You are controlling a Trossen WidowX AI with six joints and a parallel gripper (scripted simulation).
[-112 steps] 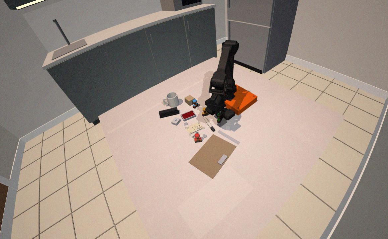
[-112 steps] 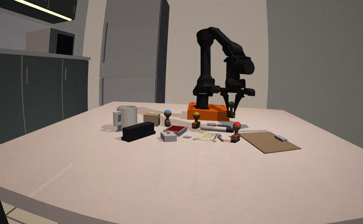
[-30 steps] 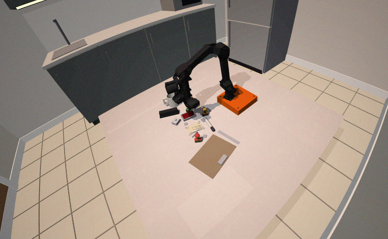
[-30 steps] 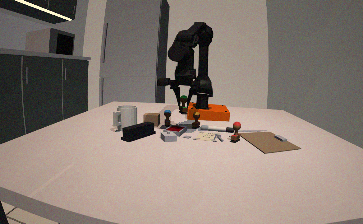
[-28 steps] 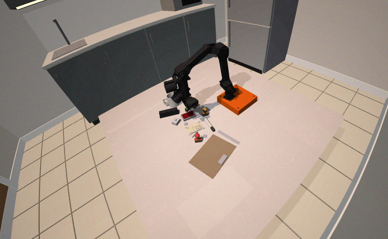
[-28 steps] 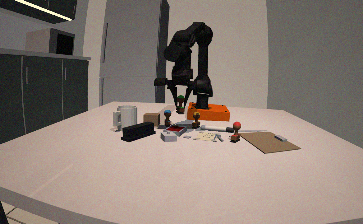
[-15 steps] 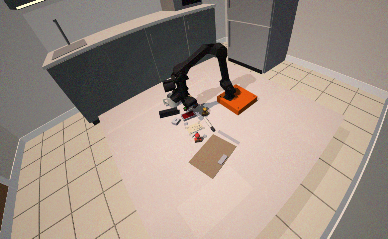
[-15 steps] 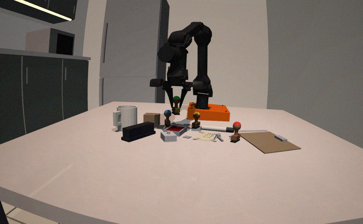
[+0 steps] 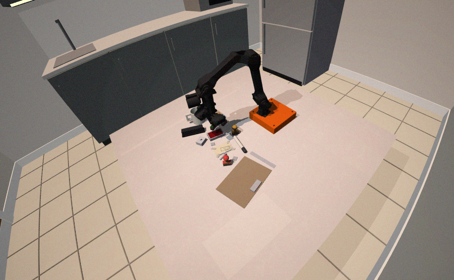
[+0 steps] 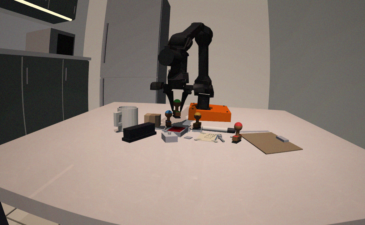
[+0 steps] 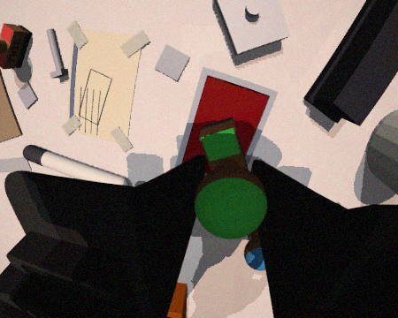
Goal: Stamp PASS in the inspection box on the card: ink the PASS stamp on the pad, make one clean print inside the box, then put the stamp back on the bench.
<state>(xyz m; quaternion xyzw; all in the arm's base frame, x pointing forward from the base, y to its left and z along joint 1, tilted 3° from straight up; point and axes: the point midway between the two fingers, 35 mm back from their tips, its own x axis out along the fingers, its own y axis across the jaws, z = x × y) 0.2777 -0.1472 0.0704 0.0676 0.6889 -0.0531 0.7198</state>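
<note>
Right now my gripper tip is 8 cm above the red ink pad. The rest, counted from my gripper tip: green-knobbed stamp: right at my gripper tip; then small grey block: 9 cm ahead, 6 cm below, 3 cm to the right; then blue-knobbed stamp: 10 cm behind, 6 cm below, 2 cm to the right.
</note>
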